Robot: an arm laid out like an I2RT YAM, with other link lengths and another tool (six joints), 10 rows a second.
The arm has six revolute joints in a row. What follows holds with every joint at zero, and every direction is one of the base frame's. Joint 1 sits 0.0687 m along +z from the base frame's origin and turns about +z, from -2.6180 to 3.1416 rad. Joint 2 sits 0.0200 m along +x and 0.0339 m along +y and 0.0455 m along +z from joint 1 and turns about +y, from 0.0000 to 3.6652 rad. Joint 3 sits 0.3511 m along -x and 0.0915 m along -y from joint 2 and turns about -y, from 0.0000 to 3.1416 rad. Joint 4 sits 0.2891 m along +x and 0.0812 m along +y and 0.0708 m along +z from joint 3 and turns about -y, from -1.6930 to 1.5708 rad. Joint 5 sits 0.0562 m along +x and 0.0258 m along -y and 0.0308 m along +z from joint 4 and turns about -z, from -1.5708 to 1.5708 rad. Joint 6 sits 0.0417 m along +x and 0.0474 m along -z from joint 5 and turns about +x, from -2.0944 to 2.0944 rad. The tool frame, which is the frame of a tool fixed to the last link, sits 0.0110 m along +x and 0.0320 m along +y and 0.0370 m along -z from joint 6; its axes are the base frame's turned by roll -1.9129, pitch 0.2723 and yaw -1.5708 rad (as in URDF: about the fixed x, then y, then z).
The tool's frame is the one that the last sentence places.
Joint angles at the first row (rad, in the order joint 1, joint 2, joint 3, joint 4, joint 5, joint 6):
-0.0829 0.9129 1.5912 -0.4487 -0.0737 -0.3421
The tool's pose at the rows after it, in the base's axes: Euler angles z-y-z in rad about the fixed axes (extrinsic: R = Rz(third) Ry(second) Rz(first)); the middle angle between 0 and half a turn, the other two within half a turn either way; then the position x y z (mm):
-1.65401, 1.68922, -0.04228, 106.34, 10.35, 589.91
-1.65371, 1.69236, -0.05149, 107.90, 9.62, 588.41
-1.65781, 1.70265, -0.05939, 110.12, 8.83, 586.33
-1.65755, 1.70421, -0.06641, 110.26, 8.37, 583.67
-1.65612, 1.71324, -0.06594, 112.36, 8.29, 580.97
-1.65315, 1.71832, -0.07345, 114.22, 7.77, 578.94
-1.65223, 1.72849, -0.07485, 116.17, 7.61, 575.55
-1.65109, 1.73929, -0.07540, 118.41, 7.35, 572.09
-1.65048, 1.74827, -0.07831, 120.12, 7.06, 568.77
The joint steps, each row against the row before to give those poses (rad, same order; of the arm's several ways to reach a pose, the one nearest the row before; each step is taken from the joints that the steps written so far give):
0.0012 -0.0034 -0.0092 -0.0008 0.0074 0.0001
-0.0010 0.0002 -0.0062 0.0031 0.0080 -0.0016
-0.0003 0.0028 -0.0046 -0.0030 0.0060 -0.0058
-0.0006 -0.0055 -0.0125 0.0053 0.0064 -0.0011
0.0007 0.0008 -0.0089 0.0007 0.0007 0.0012
0.0002 0.0003 -0.0078 0.0031 0.0085 0.0012
0.0011 -0.0005 -0.0114 0.0008 0.0028 0.0003
-0.0012 0.0003 -0.0114 0.0008 -0.0003 0.0011
0.0002 -0.0010 -0.0115 0.0015 0.0033 0.0000

